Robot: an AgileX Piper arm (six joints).
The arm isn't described. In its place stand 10 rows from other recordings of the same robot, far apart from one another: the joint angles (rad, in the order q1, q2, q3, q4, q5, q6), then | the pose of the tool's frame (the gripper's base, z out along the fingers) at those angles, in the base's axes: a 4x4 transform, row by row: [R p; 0 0 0 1], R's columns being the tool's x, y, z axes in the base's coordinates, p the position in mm.
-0.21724, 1.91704, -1.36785, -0.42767, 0.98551, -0.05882 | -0.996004, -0.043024, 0.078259, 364.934; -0.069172, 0.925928, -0.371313, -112.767; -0.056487, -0.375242, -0.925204, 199.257; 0, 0, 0, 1
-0.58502, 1.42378, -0.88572, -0.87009, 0.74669, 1.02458 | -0.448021, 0.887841, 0.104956, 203.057; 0.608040, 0.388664, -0.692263, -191.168; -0.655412, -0.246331, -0.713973, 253.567; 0, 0, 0, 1
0.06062, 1.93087, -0.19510, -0.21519, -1.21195, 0.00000 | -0.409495, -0.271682, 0.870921, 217.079; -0.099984, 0.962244, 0.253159, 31.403; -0.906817, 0.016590, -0.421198, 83.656; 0, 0, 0, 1
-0.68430, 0.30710, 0.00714, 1.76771, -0.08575, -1.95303 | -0.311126, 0.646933, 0.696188, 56.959; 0.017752, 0.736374, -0.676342, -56.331; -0.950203, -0.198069, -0.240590, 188.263; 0, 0, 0, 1
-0.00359, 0.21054, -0.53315, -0.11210, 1.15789, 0.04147 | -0.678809, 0.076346, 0.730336, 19.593; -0.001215, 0.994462, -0.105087, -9.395; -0.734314, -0.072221, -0.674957, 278.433; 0, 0, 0, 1
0.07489, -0.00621, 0.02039, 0.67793, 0.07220, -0.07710 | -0.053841, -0.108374, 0.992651, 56.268; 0.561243, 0.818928, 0.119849, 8.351; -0.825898, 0.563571, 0.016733, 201.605; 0, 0, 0, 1
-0.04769, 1.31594, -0.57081, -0.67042, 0.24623, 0.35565 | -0.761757, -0.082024, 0.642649, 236.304; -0.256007, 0.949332, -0.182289, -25.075; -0.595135, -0.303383, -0.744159, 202.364; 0, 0, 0, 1
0.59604, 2.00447, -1.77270, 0.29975, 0.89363, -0.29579 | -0.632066, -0.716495, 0.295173, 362.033; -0.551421, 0.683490, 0.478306, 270.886; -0.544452, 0.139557, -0.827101, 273.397; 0, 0, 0, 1
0.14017, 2.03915, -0.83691, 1.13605, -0.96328, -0.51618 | -0.306571, 0.685580, 0.660299, 349.268; 0.201542, 0.724728, -0.658901, -19.158; -0.930266, -0.068922, -0.360354, 109.288; 0, 0, 0, 1
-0.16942, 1.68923, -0.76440, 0.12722, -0.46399, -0.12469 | -0.365107, 0.216448, 0.905454, 334.591; 0.051518, 0.975804, -0.212492, -62.477; -0.929539, -0.030935, -0.367424, 193.816; 0, 0, 0, 1
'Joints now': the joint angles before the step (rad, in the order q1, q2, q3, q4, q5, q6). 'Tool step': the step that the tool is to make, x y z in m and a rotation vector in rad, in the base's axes. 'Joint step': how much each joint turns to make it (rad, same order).
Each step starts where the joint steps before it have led.
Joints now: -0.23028 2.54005 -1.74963 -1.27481 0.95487 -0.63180
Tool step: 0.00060 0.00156 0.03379 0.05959 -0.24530 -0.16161
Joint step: 0.00000 -0.07799 0.00000 0.07823 0.00525 0.19302
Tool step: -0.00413 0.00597 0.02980 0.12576 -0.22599 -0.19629
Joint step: 0.00000 -0.07998 0.00001 0.16373 0.01129 0.15777
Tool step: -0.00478 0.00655 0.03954 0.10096 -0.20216 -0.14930
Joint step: 0.00000 -0.09794 0.00095 0.13111 0.00757 0.11930
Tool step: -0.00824 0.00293 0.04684 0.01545 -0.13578 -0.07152
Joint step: -0.00001 -0.10372 -0.00003 0.03728 0.02136 0.05966
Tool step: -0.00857 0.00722 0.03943 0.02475 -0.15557 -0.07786
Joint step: 0.00901 -0.08898 0.00007 0.02732 0.01150 0.10206
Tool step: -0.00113 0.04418 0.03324 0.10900 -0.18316 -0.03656
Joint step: 0.08637 -0.08516 -0.00005 0.08997 0.01079 0.13802
